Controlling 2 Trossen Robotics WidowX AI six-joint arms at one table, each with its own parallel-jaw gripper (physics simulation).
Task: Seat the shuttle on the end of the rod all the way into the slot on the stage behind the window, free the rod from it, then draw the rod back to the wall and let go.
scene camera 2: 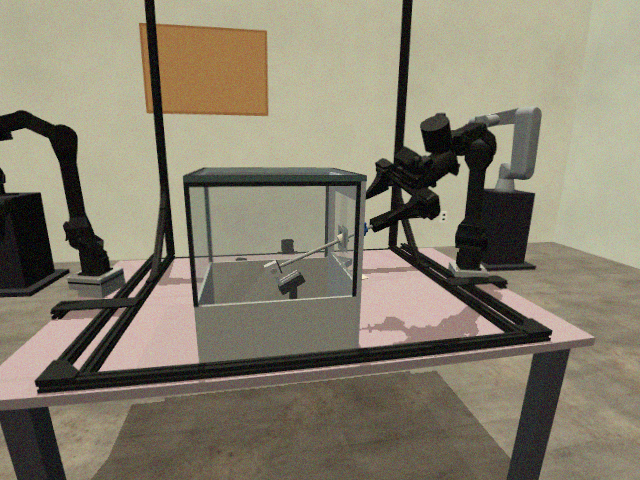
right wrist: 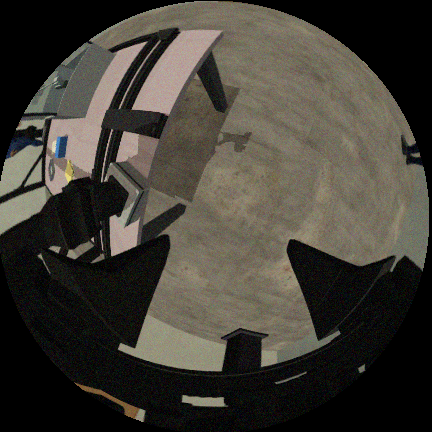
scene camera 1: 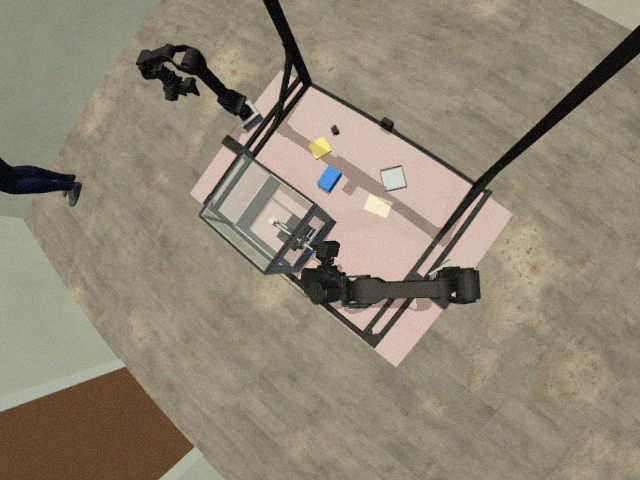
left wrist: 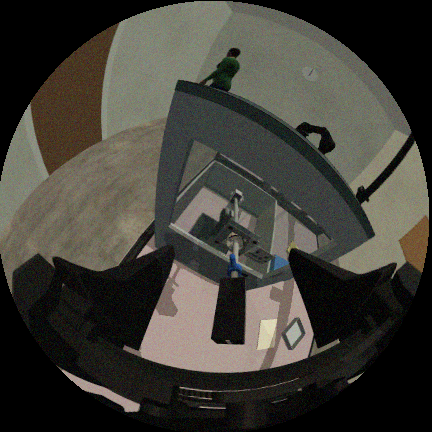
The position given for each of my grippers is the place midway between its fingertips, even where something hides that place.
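Note:
My left gripper (scene camera 2: 375,208), (scene camera 1: 308,258), (left wrist: 233,253): open, holding nothing. My right gripper (right wrist: 231,243): open, holding nothing. Glass-walled box (scene camera 1: 263,217), (left wrist: 228,167). Rod (left wrist: 228,327).

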